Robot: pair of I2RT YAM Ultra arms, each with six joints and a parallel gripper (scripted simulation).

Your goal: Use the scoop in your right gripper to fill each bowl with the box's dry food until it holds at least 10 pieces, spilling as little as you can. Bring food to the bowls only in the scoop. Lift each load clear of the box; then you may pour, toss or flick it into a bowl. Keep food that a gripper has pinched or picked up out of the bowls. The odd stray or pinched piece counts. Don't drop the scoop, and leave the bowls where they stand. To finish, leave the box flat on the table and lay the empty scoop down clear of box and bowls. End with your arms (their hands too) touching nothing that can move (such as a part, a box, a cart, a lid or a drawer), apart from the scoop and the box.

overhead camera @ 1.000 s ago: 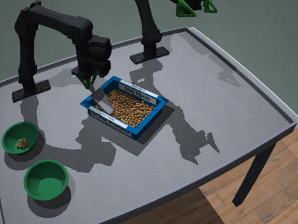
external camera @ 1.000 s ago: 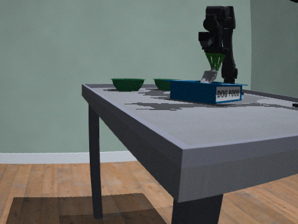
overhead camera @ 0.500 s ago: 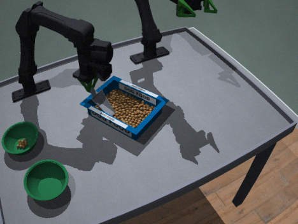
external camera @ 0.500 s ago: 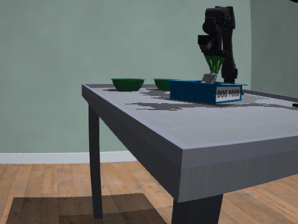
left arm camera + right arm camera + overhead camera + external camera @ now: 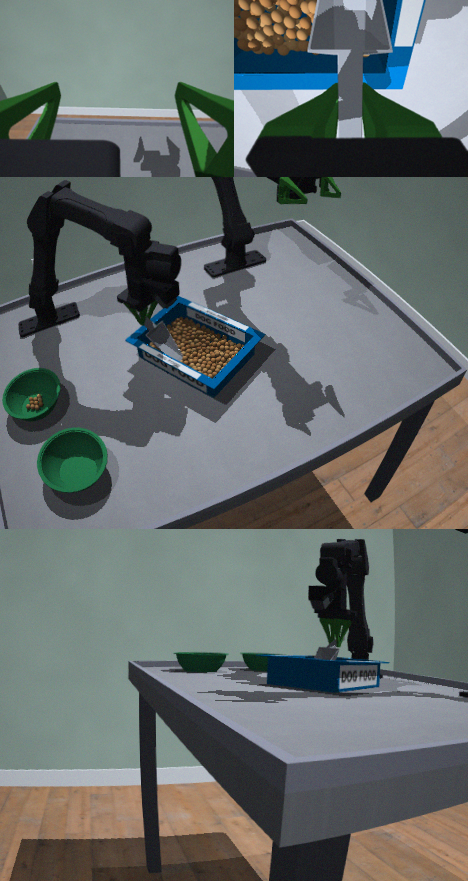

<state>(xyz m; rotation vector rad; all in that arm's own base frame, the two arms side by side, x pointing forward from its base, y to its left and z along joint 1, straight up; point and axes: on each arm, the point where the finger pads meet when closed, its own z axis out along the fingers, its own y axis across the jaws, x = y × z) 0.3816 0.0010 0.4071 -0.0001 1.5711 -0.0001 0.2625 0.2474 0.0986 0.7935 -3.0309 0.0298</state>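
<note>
The box is 80 mm ahead of my right hand, 100 mm to the left of it and 50 mm below it. Also, from my right hand: grey scoop 30 mm ahead, 20 mm to the left, 30 mm below.
</note>
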